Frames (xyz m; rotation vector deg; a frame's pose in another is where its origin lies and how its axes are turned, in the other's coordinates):
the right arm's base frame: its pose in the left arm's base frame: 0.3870 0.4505 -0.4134 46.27 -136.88 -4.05
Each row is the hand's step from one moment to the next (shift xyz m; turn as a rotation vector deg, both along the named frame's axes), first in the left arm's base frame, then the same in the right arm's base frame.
Working: the left arm's base frame: its pose in the right arm's base frame: 0.7188 -0.0628 -0.0553 -46.27 136.88 4.05

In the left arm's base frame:
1: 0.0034 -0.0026 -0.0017 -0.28 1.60 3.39
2: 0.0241 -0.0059 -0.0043 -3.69 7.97 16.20
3: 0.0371 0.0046 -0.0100 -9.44 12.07 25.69
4: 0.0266 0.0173 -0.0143 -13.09 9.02 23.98
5: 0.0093 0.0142 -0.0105 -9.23 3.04 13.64
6: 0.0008 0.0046 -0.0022 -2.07 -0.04 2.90
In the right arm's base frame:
1: -0.0016 -0.0043 -0.0002 1.08 2.24 -2.82
2: -0.0141 -0.0187 -0.0093 6.44 12.23 -12.18
3: -0.0313 -0.0184 -0.0135 12.79 20.85 -17.21
4: -0.0341 -0.0035 -0.0058 15.90 19.92 -13.34
5: -0.0195 0.0041 0.0013 11.35 10.59 -6.29
6: -0.0043 0.0028 0.0007 2.87 1.75 -1.18

